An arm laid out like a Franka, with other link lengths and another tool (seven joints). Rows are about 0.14 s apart.
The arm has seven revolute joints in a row. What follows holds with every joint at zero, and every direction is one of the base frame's.
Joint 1 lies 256.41 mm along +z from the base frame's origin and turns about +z.
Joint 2 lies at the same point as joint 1 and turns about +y.
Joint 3 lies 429.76 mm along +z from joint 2 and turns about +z.
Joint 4 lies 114.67 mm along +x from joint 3 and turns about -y.
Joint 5 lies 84.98 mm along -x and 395.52 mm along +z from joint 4 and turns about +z.
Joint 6 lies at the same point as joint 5 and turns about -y.
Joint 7 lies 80.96 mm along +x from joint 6 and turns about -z.
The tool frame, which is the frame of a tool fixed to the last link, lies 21 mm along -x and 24 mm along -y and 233.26 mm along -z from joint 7; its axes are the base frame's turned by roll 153.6, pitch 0 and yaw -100.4 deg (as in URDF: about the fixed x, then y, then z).
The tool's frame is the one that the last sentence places.
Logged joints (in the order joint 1, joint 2, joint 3, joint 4, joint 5, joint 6, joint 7), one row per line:
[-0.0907, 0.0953, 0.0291, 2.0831, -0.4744, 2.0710, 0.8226]
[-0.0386, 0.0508, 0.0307, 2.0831, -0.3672, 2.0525, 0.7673]
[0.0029, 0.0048, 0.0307, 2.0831, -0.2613, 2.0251, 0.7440]
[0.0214, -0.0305, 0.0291, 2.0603, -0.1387, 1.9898, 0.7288]
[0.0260, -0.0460, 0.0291, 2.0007, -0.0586, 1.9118, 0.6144]
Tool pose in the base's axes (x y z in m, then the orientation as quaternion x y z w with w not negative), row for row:
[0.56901, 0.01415, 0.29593, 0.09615, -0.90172, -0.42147, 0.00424]
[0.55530, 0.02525, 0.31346, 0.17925, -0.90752, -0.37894, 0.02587]
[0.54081, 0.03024, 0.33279, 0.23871, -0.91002, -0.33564, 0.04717]
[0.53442, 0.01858, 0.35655, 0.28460, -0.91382, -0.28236, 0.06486]
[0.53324, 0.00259, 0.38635, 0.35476, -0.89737, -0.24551, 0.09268]
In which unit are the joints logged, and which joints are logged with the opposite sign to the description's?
The joints are logged in radians. Opposite sign: joint 3, joint 4, joint 5.
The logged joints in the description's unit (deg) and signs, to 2 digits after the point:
[-5.20, 5.46, -1.67, -119.35, 27.18, 118.66, 47.13]
[-2.21, 2.91, -1.76, -119.35, 21.04, 117.60, 43.96]
[0.17, 0.28, -1.76, -119.35, 14.97, 116.03, 42.63]
[1.23, -1.75, -1.67, -118.05, 7.95, 114.01, 41.76]
[1.49, -2.64, -1.67, -114.63, 3.36, 109.54, 35.20]

